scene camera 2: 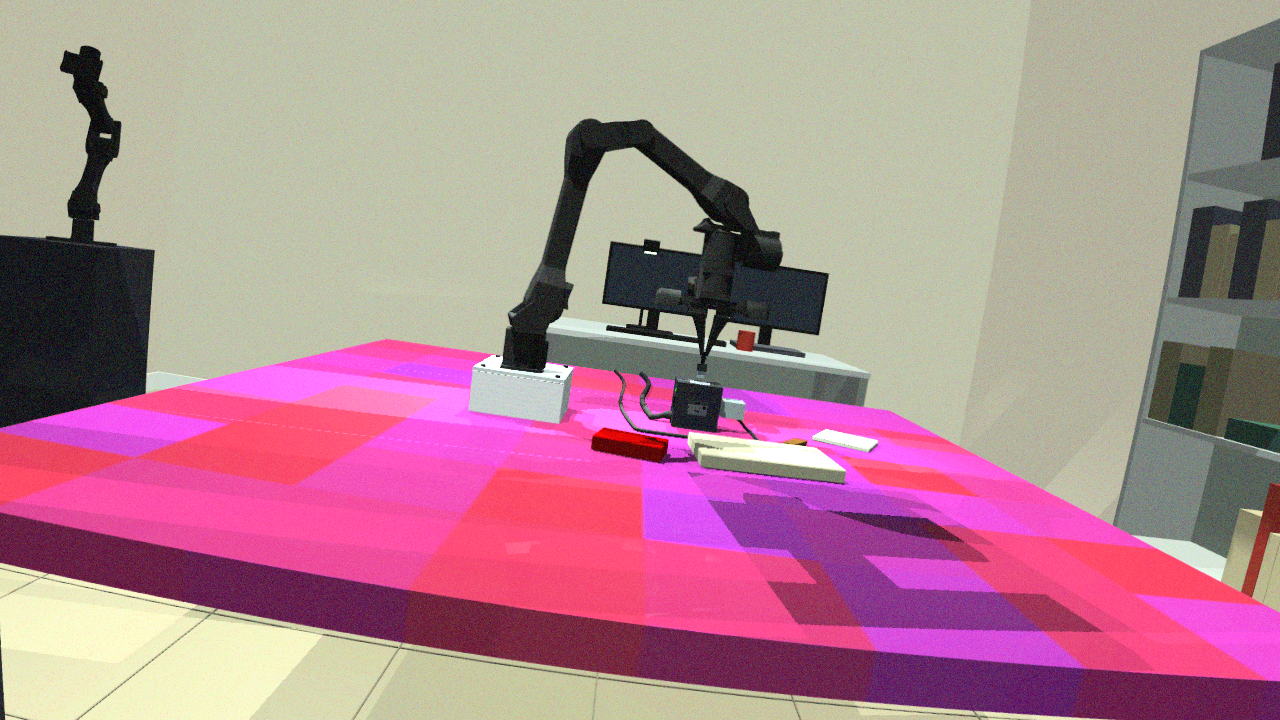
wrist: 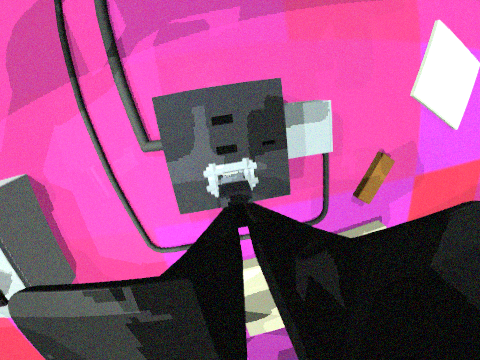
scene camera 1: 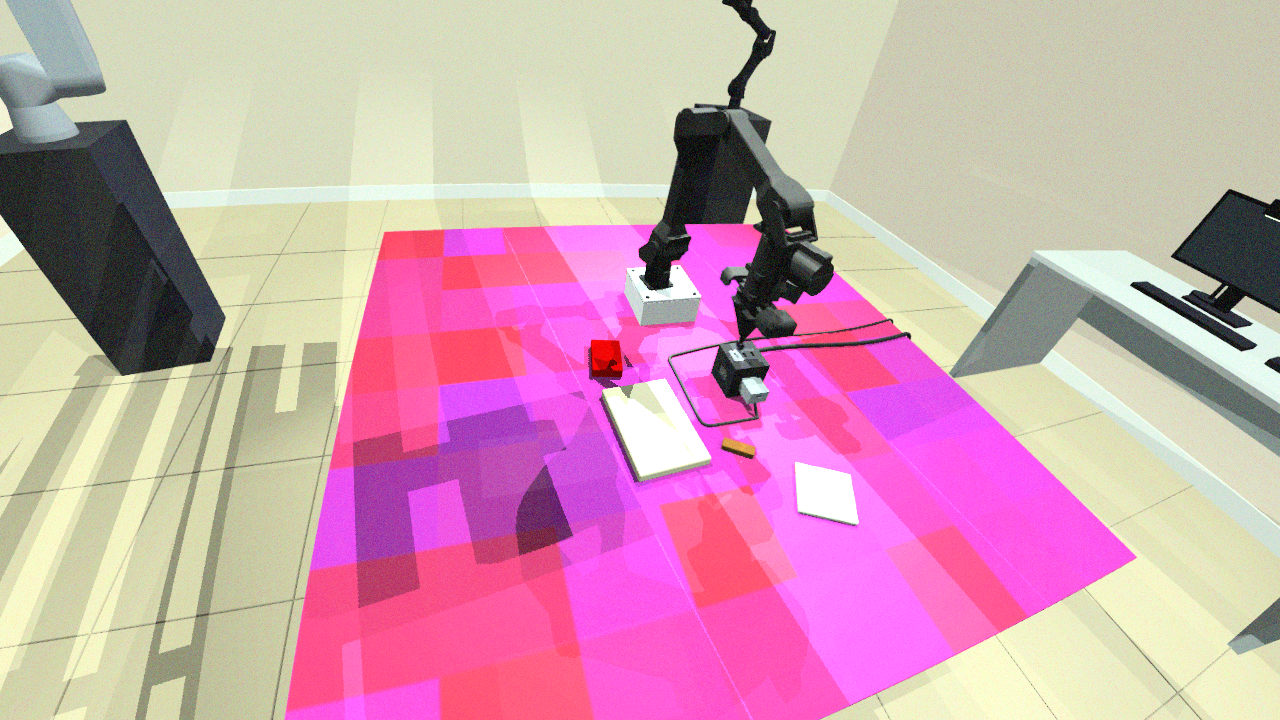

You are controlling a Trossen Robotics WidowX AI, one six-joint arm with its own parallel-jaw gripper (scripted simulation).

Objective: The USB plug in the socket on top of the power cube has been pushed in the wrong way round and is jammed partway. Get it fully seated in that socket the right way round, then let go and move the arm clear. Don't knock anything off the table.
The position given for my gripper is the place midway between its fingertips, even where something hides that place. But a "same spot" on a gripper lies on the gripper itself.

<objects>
my gripper: scene camera 2; wrist; scene camera 1 742, 336
red block: scene camera 2; scene camera 1; not seen in the wrist view (hidden by my gripper)
same spot on my gripper: (wrist: 405, 285) = (scene camera 2: 717, 312)
same spot on red block: (scene camera 2: 618, 442) = (scene camera 1: 591, 351)
</objects>
